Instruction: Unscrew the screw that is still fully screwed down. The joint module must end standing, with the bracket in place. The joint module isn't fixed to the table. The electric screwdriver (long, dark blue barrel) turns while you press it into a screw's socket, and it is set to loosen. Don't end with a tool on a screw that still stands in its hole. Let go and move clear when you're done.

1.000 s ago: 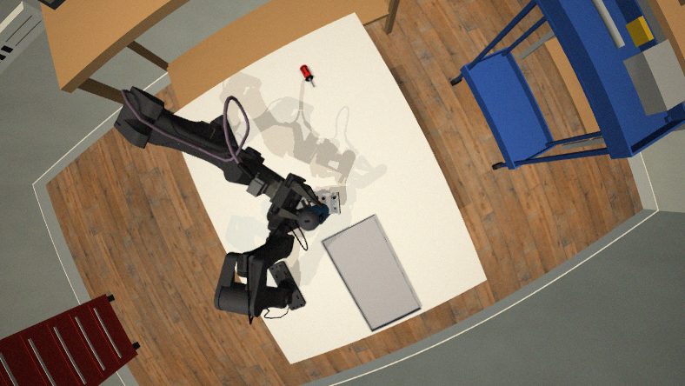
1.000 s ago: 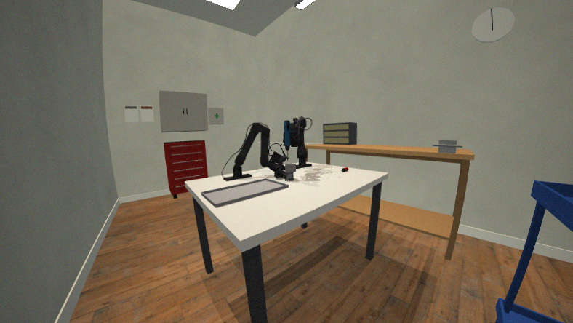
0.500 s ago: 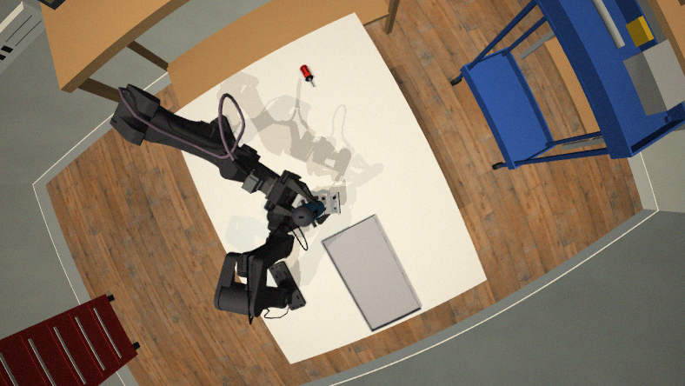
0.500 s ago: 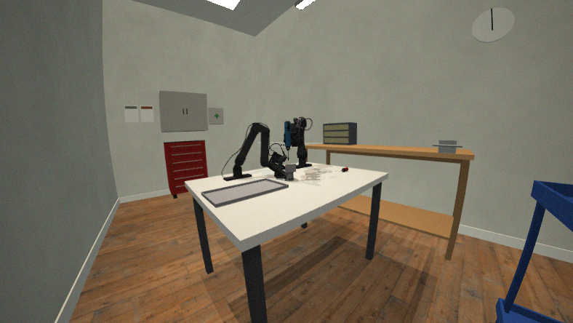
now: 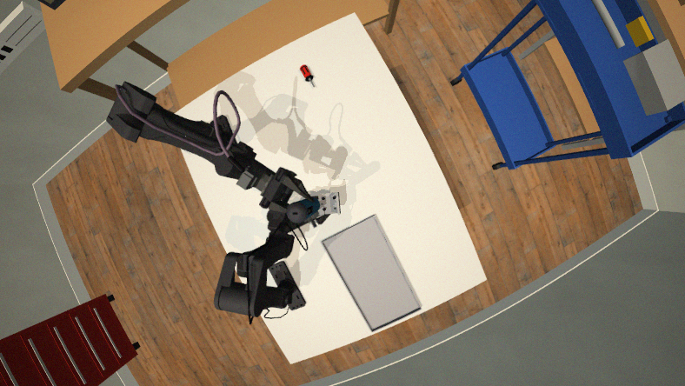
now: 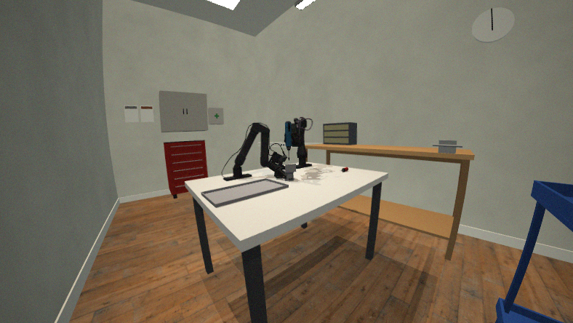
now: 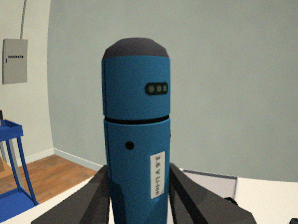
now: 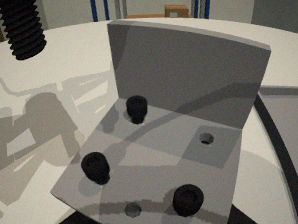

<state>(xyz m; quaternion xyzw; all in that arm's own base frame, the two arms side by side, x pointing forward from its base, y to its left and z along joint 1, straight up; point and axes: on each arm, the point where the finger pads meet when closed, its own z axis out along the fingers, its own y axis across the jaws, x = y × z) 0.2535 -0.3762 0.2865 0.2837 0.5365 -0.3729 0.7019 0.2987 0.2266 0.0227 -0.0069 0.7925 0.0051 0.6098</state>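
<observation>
Now: the grey bracket 50 mm above my right hand. From my right hand the other things lie so: flat grey tray: 320 mm to the right, 40 mm ahead, 20 mm below; red-handled screwdriver: 470 mm to the left, 110 mm ahead, 10 mm below.
</observation>
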